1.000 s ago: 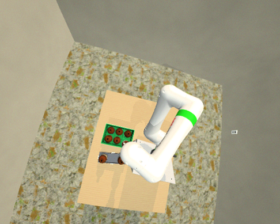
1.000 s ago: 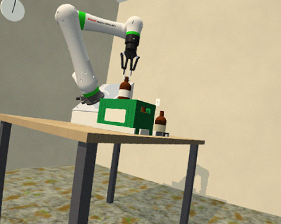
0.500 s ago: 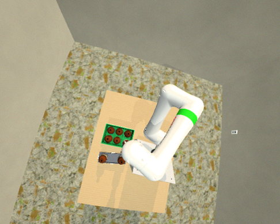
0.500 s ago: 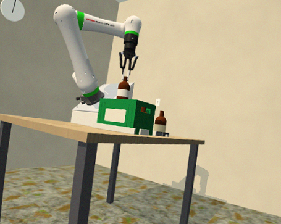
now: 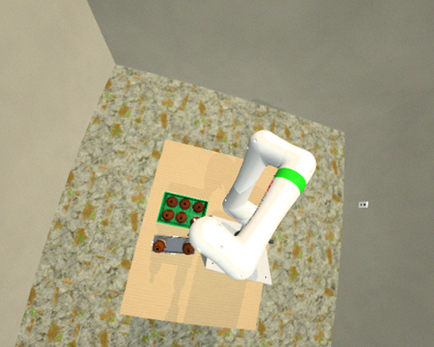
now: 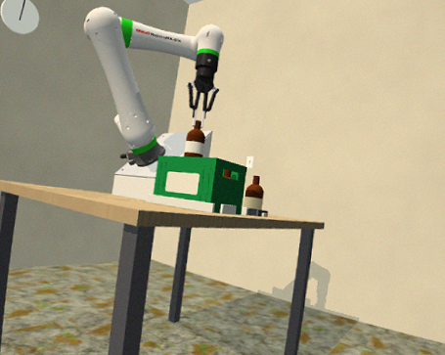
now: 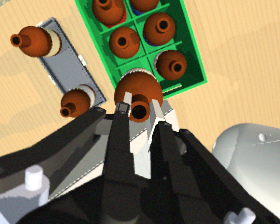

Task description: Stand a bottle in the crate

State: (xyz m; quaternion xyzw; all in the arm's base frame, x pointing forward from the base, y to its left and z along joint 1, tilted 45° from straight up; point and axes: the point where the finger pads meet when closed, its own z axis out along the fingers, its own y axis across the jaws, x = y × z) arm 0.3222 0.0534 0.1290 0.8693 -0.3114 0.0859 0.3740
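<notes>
My gripper is now 9 cm above the brown bottle. From my hand the other things lie so: grey tray 9 cm ahead, 19 cm to the left, 34 cm below; green crate 9 cm ahead, 4 cm to the right, 27 cm below.
</notes>
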